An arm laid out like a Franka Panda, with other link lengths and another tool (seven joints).
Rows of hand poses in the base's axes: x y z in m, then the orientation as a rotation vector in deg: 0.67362 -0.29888 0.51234 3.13 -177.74 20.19; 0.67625 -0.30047 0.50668 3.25 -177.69 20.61; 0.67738 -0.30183 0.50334 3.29 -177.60 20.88; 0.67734 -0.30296 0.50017 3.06 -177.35 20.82; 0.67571 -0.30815 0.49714 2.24 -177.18 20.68; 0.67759 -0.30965 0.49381 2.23 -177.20 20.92; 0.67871 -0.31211 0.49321 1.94 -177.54 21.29; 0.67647 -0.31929 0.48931 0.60 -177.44 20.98; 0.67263 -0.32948 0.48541 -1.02 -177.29 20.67; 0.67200 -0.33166 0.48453 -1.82 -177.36 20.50; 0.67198 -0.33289 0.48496 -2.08 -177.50 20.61; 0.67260 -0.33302 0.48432 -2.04 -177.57 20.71; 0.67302 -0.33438 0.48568 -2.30 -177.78 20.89; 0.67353 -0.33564 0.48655 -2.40 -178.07 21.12; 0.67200 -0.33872 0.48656 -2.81 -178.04 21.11
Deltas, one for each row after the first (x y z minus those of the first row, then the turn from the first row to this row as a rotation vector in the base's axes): 0.00263 -0.00159 -0.00566 -0.27 0.00 0.08; 0.00376 -0.00295 -0.00900 -0.45 0.06 0.10; 0.00372 -0.00408 -0.01217 -0.44 0.30 -0.07; 0.00209 -0.00927 -0.01520 -0.37 0.44 -0.62; 0.00397 -0.01077 -0.01853 -0.52 0.39 -0.62; 0.00509 -0.01323 -0.01913 -0.72 -0.01 -0.76; 0.00285 -0.02041 -0.02303 -0.54 0.04 -1.63; -0.00099 -0.03060 -0.02693 -0.37 0.11 -2.69; -0.00162 -0.03278 -0.02781 -0.26 0.00 -3.19; -0.00164 -0.03401 -0.02738 -0.32 -0.18 -3.34; -0.00102 -0.03414 -0.02802 -0.38 -0.26 -3.30; -0.00060 -0.03550 -0.02666 -0.47 -0.51 -3.44; -0.00009 -0.03676 -0.02579 -0.59 -0.83 -3.46; -0.00162 -0.03984 -0.02578 -0.59 -0.83 -3.72
